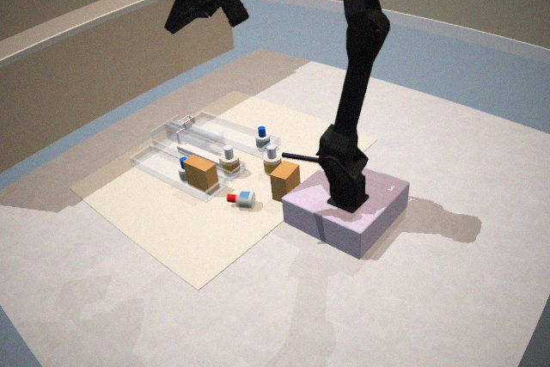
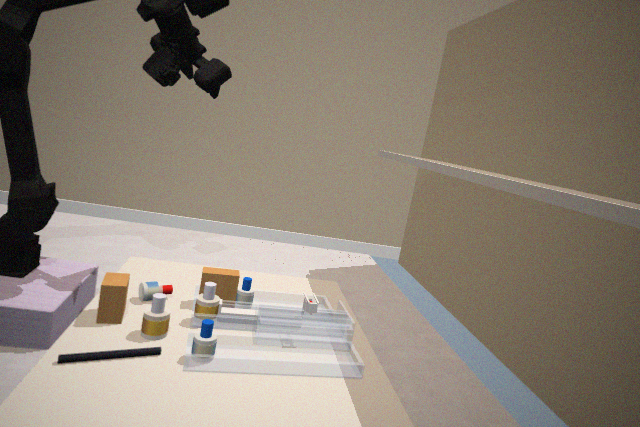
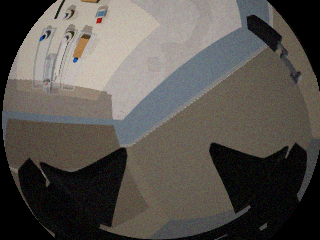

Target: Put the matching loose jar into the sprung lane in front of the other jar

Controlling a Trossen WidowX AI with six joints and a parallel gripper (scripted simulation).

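Now: the brown box 10 cm ahead of my gripper tip, 8 cm to the right of it and 40 cm below it. Also, from my gripper tip: black rod: 4 cm behind, 31 cm to the right, 43 cm below; then clear lane: 24 cm ahead, 18 cm to the right, 42 cm below.
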